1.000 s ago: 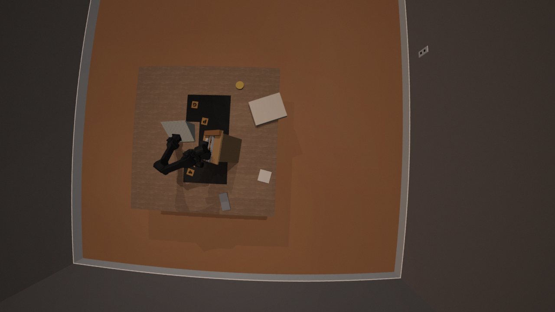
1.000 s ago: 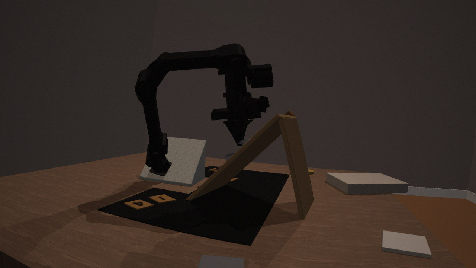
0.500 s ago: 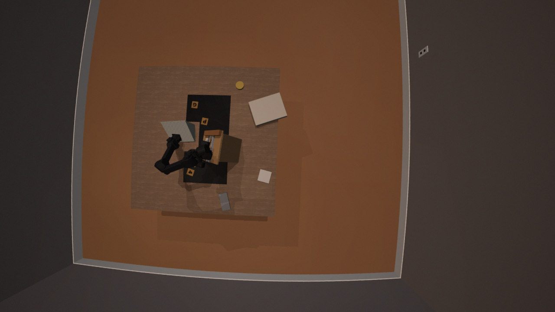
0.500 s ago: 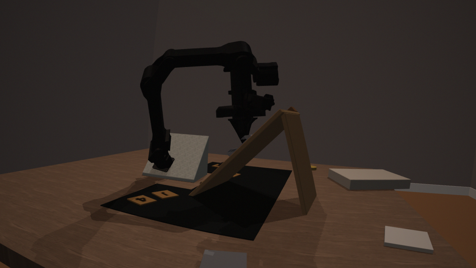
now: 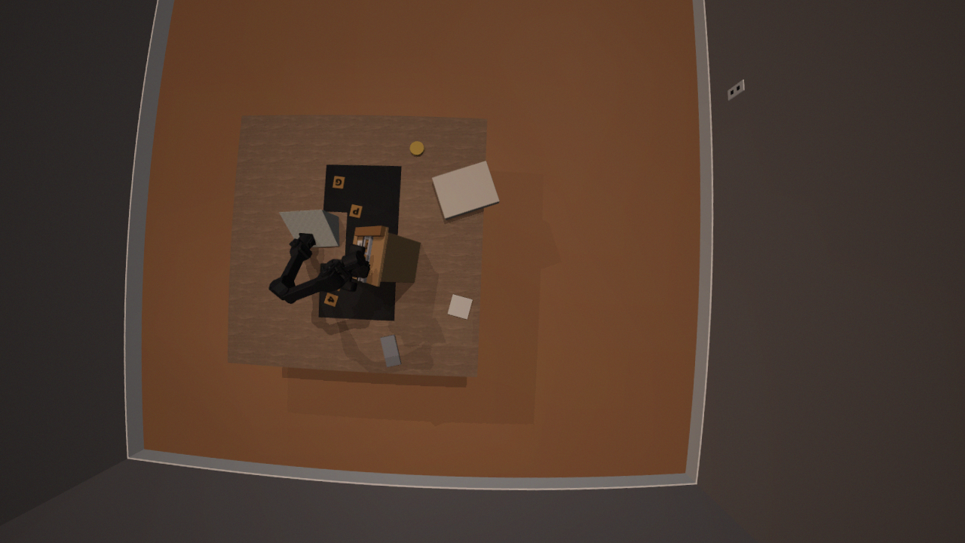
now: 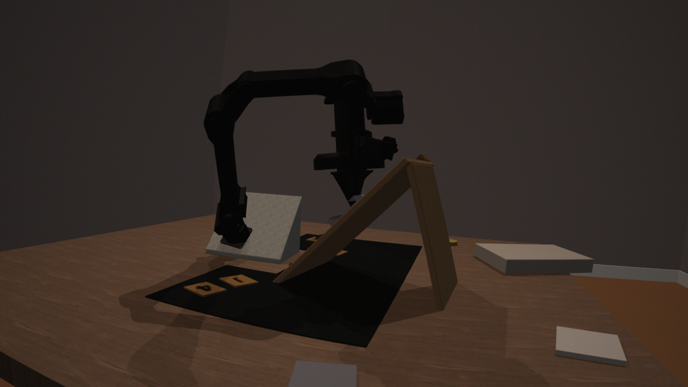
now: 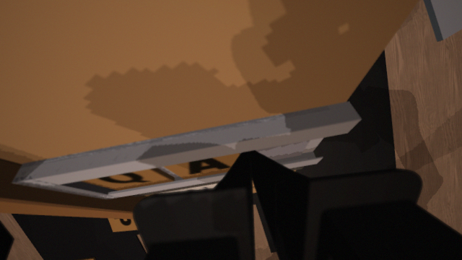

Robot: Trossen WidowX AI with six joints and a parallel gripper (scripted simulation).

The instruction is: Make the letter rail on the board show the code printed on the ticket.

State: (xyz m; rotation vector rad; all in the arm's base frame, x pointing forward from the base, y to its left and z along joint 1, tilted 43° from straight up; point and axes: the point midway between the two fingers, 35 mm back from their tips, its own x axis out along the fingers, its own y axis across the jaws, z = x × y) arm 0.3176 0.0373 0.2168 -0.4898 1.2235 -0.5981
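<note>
My gripper tip is 200 mm past the j tile, 90 mm to the left of it and 160 mm above it. From my gripper tip the other things lie so: black mat: 140 mm behind, 140 mm to the left, 160 mm below; q tile: 10 mm ahead, 100 mm to the left; white ticket: 60 mm behind, 90 mm to the left, 80 mm below.
</note>
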